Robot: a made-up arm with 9 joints.
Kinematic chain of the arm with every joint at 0, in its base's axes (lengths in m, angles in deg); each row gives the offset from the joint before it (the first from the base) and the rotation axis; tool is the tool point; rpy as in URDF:
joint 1: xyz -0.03 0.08 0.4 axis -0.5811 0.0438 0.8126
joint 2: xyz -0.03 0 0.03 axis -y
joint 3: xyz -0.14 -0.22 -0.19 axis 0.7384 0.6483 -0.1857
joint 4: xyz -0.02 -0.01 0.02 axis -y
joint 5: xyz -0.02 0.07 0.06 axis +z
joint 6: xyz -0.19 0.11 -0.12 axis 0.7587 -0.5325 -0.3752
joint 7: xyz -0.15 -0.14 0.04 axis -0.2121 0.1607 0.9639
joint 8: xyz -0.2 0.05 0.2 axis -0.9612 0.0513 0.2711
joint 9: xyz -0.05 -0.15 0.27 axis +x
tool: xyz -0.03 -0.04 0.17 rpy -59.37 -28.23 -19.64
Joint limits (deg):
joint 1: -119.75..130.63
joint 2: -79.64..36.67
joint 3: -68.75..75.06
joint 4: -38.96..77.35
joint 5: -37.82..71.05
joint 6: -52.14..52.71
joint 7: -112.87..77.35
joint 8: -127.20..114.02
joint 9: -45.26..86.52
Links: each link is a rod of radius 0.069 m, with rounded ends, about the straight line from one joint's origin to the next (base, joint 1, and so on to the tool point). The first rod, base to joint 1, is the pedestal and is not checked.
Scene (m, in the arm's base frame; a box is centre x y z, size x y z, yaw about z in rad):
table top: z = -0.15
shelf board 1: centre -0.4 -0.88 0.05 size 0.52 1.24 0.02 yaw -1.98
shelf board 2: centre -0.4 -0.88 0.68 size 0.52 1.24 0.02 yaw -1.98
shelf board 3: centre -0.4 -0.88 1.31 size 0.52 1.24 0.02 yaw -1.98
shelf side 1: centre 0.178 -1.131 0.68 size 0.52 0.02 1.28 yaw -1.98
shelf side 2: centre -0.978 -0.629 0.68 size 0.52 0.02 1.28 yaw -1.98
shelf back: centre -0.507 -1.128 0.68 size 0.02 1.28 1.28 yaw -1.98
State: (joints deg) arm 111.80 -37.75 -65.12 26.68 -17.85 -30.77 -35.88 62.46 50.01
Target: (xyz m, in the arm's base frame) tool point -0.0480 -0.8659 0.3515
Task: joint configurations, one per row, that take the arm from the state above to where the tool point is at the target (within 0.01 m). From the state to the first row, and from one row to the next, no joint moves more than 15 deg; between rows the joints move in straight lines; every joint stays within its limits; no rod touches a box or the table.
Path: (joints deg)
1: 116.51 -36.17 -63.04 27.58 -17.59 -23.41 -47.19 73.66 49.30
2: 121.21 -34.59 -60.96 28.48 -17.33 -16.05 -58.49 84.86 48.59
3: 125.92 -33.01 -58.88 29.38 -17.06 -8.68 -69.80 96.06 47.89
4: 130.63 -31.43 -56.80 30.29 -16.80 -1.32 -81.11 107.26 47.18
5: 130.63 -19.92 -59.79 29.15 -18.94 -5.71 -82.62 108.95 42.74
6: 130.63 -8.40 -62.77 28.02 -21.07 -10.09 -84.14 110.64 38.31
7: 130.63 3.11 -65.76 26.89 -23.21 -14.47 -85.66 112.33 33.88
8: 130.63 14.63 -68.75 25.76 -25.34 -18.85 -87.17 114.02 29.45
9: 126.24 8.14 -68.75 25.18 -25.00 -25.29 -75.52 105.48 33.49
10: 121.85 1.64 -68.75 24.60 -24.66 -31.73 -63.87 96.94 37.52
11: 117.46 -4.85 -68.75 24.02 -24.32 -38.16 -52.22 88.41 41.56
12: 113.07 -11.34 -68.75 23.45 -23.98 -44.60 -40.57 79.87 45.60

